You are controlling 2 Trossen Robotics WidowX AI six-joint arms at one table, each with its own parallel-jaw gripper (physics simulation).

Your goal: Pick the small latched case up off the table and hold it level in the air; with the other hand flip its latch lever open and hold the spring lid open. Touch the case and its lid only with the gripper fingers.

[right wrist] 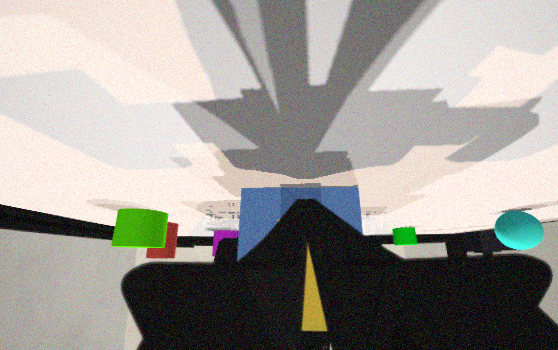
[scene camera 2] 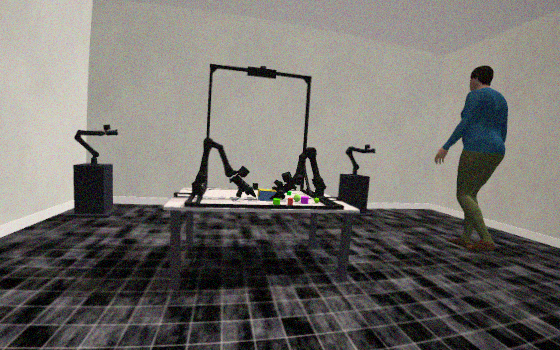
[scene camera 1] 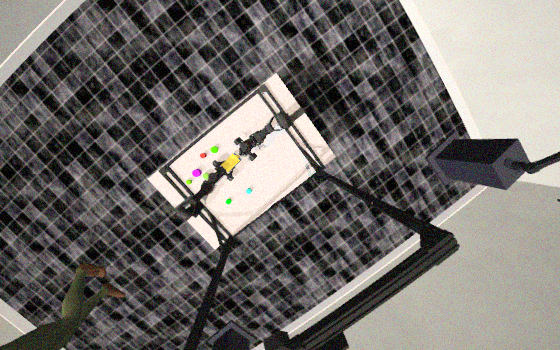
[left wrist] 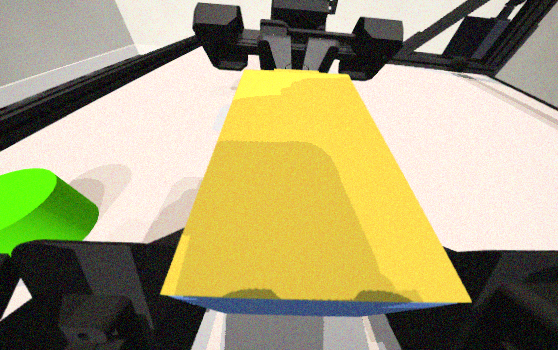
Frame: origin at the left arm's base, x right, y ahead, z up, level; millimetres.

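Where they show: left gripper, fingertip midpoint: [scene camera 2: 268,197] [scene camera 1: 231,163]; right gripper, fingertip midpoint: [right wrist: 305,207] [scene camera 2: 255,197] [scene camera 1: 240,154]; left arm's base, link origin: [scene camera 2: 319,195] [scene camera 1: 196,208]; right arm's base, link origin: [scene camera 2: 197,194].
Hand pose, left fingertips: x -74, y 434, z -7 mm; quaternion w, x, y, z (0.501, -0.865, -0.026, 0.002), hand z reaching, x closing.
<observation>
Each offset is from my left fingertips to the top centre of the thing. "*": to the spot under its first point. Level surfaces: height alone.
The small case {dx -1, dy +12, dz +63 mm} [scene camera 1: 231,162] [scene camera 2: 266,195] [left wrist: 309,191] has a yellow lid and a blue body {* dx -25, dy +68, dz +5 mm} [right wrist: 260,215]. My left gripper [scene camera 1: 223,170] [scene camera 2: 278,193] is shut on its two long sides and holds it about level, low over the white table {dz -12 mm} [scene camera 1: 275,173]. My right gripper [scene camera 1: 241,153] [scene camera 2: 252,194] [right wrist: 305,207] is shut and empty. Its tips are at the case's far end face, and in the left wrist view it [left wrist: 296,67] is at the lid's far edge. A yellow strip {dx -3, dy +75, dz +56 mm} [right wrist: 313,295] shows through the slit between its fingers. The lid lies flat and closed.
Small coloured blocks and balls lie about the table: a green cylinder {dx -150, dy -21, dz +21 mm} [scene camera 1: 214,149] [right wrist: 139,227], a red one [scene camera 1: 203,155] [right wrist: 163,241], a magenta one {dx -116, dy -234, dz +31 mm} [scene camera 1: 196,172] [scene camera 2: 304,199], more green ones {dx +198, dy -220, dz +16 mm} [scene camera 1: 228,201] [right wrist: 405,236] and a cyan one {dx +242, dy -49, dz +30 mm} [scene camera 1: 249,190]. A black gantry frame [scene camera 2: 261,72] spans the table.
</observation>
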